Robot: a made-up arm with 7 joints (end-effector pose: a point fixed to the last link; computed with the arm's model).
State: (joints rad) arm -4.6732 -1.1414 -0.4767 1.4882 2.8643 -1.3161 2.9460
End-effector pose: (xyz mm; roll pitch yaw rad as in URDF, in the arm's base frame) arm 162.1 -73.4 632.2 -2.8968 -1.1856 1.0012
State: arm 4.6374 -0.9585 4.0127 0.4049 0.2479 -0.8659 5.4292
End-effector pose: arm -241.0 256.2 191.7 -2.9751 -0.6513 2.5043
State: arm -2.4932 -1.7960 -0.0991 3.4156 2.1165 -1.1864 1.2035
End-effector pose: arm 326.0 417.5 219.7 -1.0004 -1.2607 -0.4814
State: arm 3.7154 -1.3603 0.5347 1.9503 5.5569 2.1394 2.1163
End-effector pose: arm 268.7 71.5 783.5 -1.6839 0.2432 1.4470
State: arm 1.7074 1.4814 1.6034 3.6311 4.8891 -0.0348 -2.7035
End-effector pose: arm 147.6 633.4 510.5 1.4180 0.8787 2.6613
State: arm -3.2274 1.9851 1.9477 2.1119 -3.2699 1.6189 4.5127
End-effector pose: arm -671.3 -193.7 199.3 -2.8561 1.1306 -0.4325
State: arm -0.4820 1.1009 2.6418 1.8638 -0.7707 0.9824 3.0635
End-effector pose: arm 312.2 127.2 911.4 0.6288 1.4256 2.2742
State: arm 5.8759 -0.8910 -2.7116 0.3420 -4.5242 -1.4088 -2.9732
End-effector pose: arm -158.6 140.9 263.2 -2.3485 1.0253 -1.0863
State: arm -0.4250 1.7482 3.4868 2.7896 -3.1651 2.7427 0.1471
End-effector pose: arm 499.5 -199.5 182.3 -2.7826 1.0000 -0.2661
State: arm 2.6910 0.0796 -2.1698 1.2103 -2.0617 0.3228 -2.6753
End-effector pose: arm 381.1 288.9 539.5 -1.7063 -0.1540 -1.3262
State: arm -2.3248 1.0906 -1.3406 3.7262 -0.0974 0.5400 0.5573
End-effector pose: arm -157.4 -569.2 699.8 0.9126 -0.5744 -0.3167
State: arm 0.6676 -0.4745 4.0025 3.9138 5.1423 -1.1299 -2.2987
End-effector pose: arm -0.3 100.1 812.5 -0.3541 -1.0187 -2.1855
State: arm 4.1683 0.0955 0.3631 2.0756 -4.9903 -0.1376 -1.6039
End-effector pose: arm -205.1 -374.9 891.0 0.4169 -1.0818 0.7604
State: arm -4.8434 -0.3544 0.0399 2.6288 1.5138 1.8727 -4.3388
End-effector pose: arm -169.5 -42.5 997.6 -1.9404 0.5094 1.2834
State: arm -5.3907 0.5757 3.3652 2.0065 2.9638 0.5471 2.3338
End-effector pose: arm 25.1 -119.8 1031.7 0.1487 0.1564 0.1321
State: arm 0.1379 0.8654 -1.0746 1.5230 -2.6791 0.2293 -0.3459
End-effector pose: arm 427.5 -361.3 332.4 -1.8658 0.8737 -2.8522
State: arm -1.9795 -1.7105 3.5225 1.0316 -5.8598 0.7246 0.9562
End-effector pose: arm -149.3 105.0 -87.4 1.6753 0.7050 -0.7280
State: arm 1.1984 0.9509 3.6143 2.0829 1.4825 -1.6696 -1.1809
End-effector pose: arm 57.9 238.2 776.5 -1.2662 0.2545 1.4587
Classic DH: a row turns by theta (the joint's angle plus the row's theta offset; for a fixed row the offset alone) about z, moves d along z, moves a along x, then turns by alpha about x. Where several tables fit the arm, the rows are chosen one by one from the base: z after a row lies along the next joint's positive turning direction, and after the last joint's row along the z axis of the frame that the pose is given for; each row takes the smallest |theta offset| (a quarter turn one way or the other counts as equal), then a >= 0, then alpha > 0; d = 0 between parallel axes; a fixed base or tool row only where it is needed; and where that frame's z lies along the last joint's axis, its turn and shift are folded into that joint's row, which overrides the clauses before.
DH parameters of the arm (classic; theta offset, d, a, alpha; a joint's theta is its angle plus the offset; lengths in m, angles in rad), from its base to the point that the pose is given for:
joint 1: 0 0.3573 0 -1.5708
joint 2: 0 0 0 1.5708
joint 3: 0 0.2861 0.045 1.5708
joint 4: 0 0 0.0667 1.5708
joint 5: 0 0.2946 0 1.5708
joint 6: 0 0 0.103 -1.5708
joint 7: 0 0.1315 0 0

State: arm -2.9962 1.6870 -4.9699 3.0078 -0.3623 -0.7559 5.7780
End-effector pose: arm -648.1 18.6 373.5 -1.0360 -0.9980 0.7564
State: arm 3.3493 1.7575 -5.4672 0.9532 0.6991 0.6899 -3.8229
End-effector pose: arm 58.0 -330.7 37.8 1.2924 -0.6645 1.3752
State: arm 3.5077 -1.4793 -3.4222 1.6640 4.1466 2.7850 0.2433
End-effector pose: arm 498.0 -3.4 203.5 0.0091 0.0194 -0.3945
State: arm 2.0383 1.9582 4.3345 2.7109 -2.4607 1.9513 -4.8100
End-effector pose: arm -320.8 581.2 193.4 0.1070 1.3273 -2.6243
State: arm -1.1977 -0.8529 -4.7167 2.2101 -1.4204 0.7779 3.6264
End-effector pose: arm 187.3 554.1 775.3 -0.7163 0.1208 -1.3692
